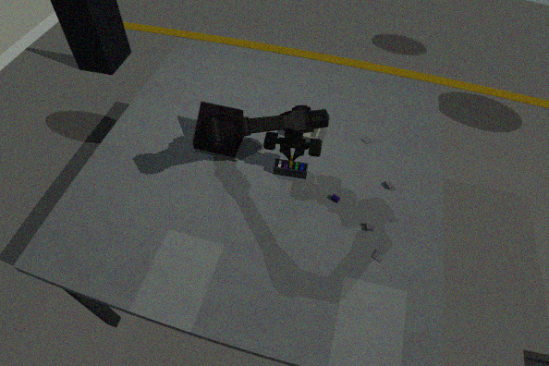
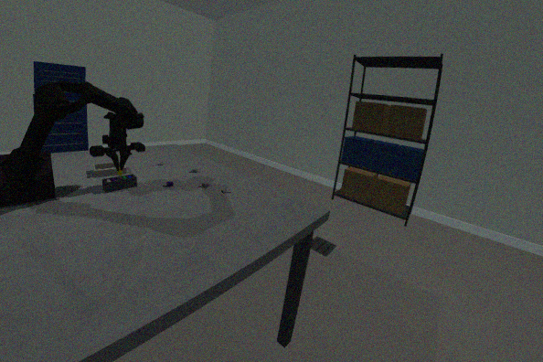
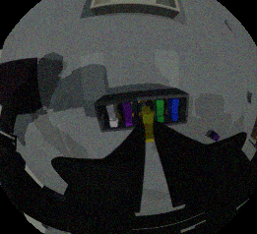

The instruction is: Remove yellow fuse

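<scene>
The tray is 1 cm ahead of my gripper tip, 21 cm to the left of it and 7 cm below it. The rest, counted from my gripper tip: yellow fuse 1 cm below.
</scene>
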